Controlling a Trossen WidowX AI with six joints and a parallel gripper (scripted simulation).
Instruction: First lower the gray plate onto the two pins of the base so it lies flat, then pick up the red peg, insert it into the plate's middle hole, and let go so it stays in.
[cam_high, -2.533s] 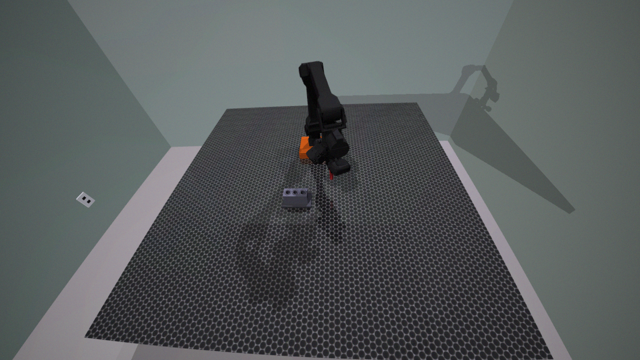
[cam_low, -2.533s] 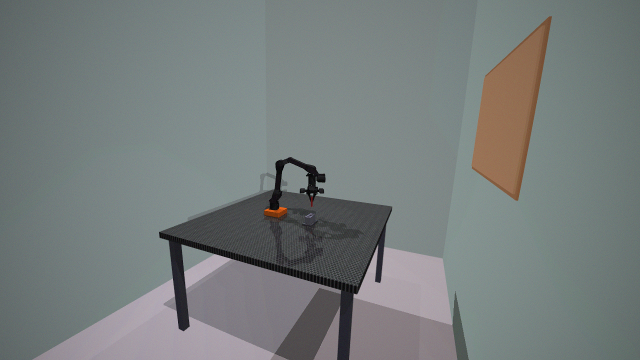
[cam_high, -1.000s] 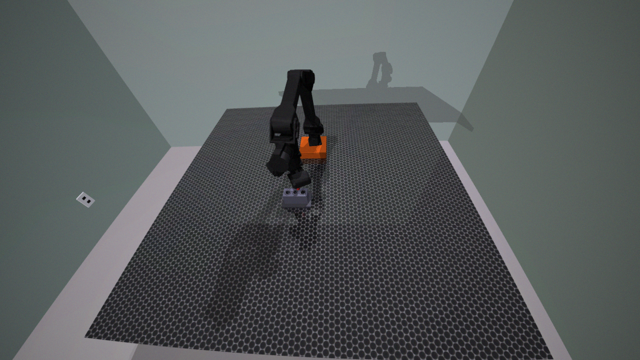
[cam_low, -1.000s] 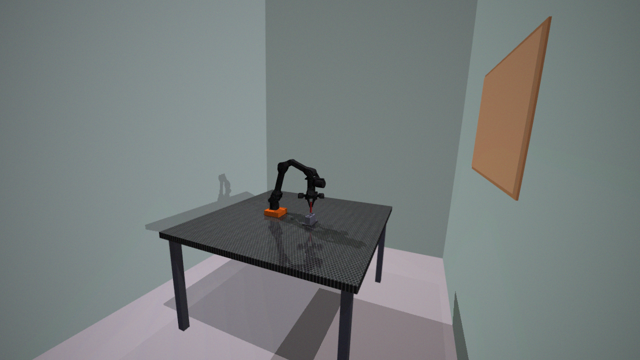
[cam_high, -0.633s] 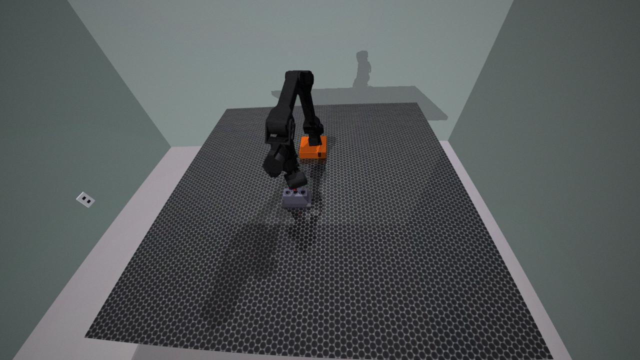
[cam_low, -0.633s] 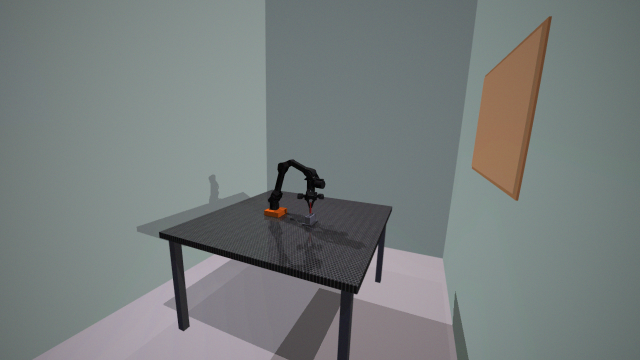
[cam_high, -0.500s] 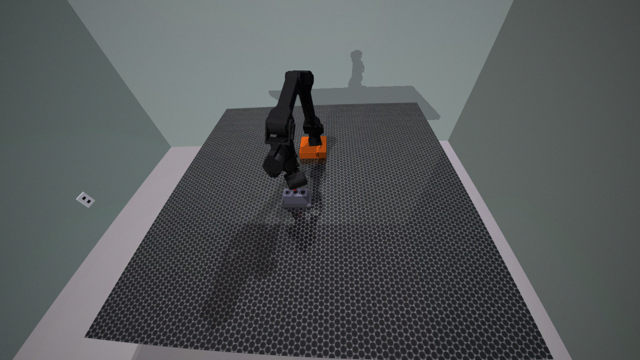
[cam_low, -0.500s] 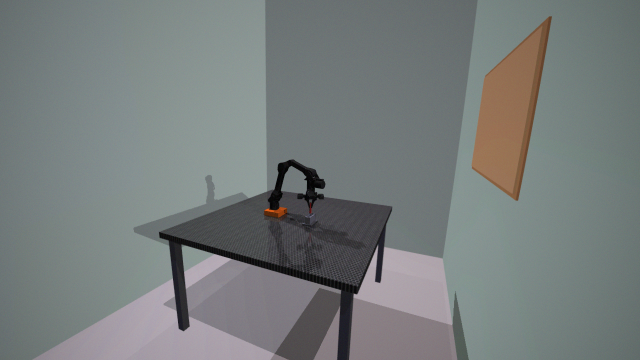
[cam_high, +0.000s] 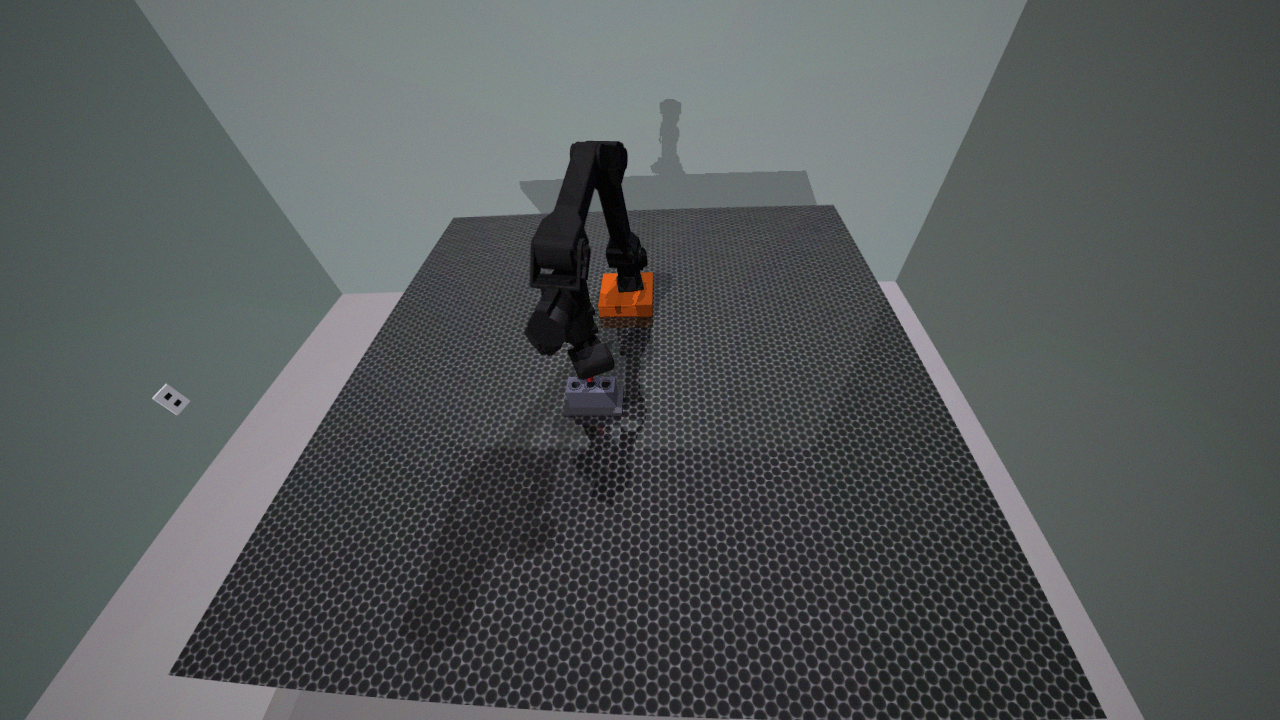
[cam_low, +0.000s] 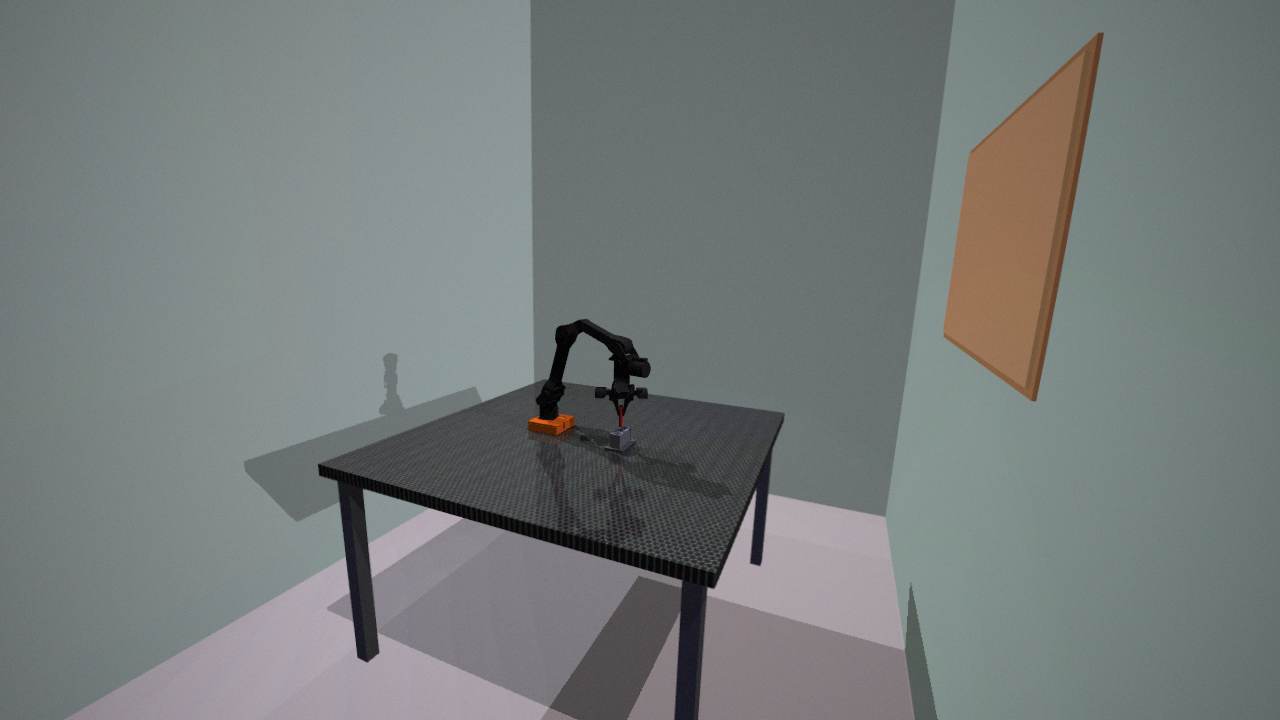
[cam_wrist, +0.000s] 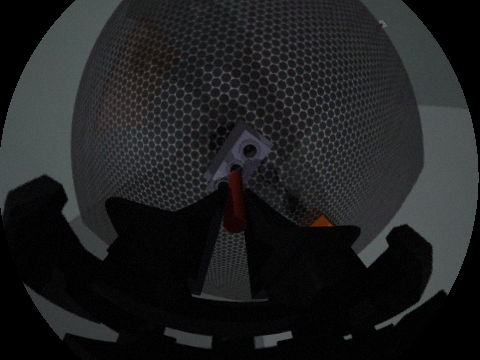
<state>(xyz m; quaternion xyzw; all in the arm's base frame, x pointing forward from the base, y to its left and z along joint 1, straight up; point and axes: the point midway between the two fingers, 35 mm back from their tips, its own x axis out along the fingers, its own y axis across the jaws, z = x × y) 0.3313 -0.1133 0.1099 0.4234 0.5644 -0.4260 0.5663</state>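
Now: gripper tip 70 mm above the gray plate. Also, from my gripper tip: red peg right at my gripper tip; then base 110 mm below.
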